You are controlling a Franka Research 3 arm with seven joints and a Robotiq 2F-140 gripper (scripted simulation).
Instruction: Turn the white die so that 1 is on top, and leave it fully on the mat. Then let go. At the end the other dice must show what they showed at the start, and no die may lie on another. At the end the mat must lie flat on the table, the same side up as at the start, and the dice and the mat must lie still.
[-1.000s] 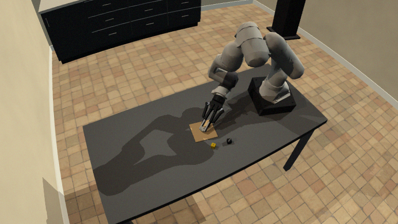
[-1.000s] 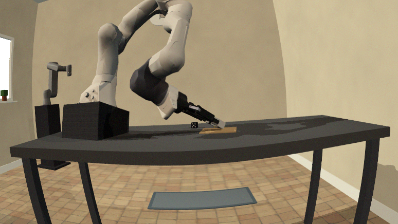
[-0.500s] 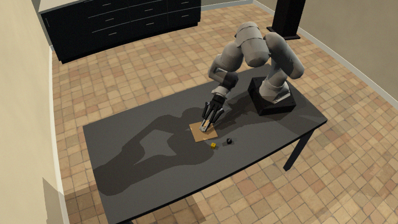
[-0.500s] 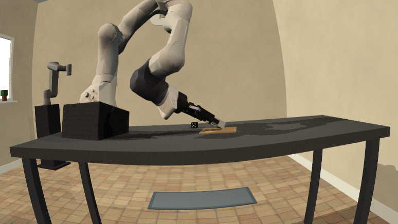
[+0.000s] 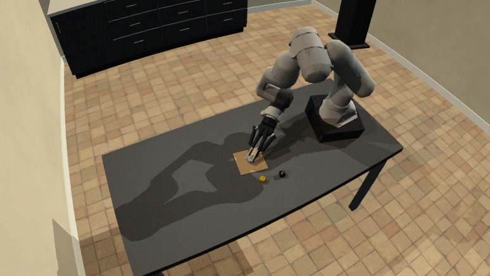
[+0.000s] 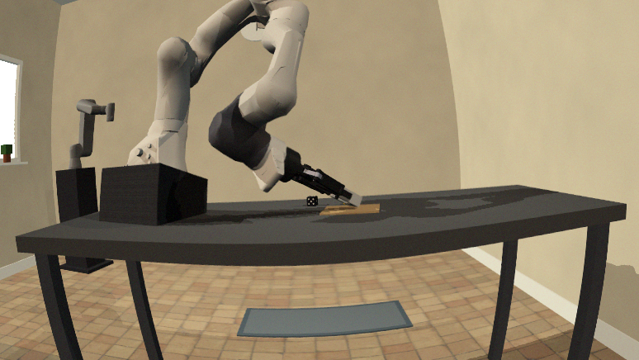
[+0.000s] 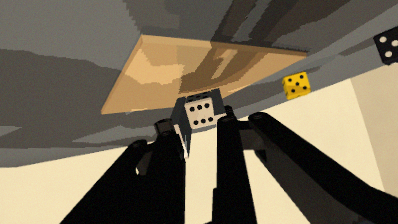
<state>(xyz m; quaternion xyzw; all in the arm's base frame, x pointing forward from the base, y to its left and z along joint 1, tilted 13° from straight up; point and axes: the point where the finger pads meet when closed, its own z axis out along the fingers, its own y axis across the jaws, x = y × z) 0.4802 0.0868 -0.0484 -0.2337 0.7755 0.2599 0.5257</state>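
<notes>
Right now my hand is 2 cm short of the white die, 1 cm to the right of it and 1 cm above it. The rest, counted from my hand: tan mat 1 cm ahead, 1 cm to the left, 3 cm below; yellow die 14 cm to the left, 2 cm below; black die 11 cm behind, 14 cm to the left, 2 cm below.
</notes>
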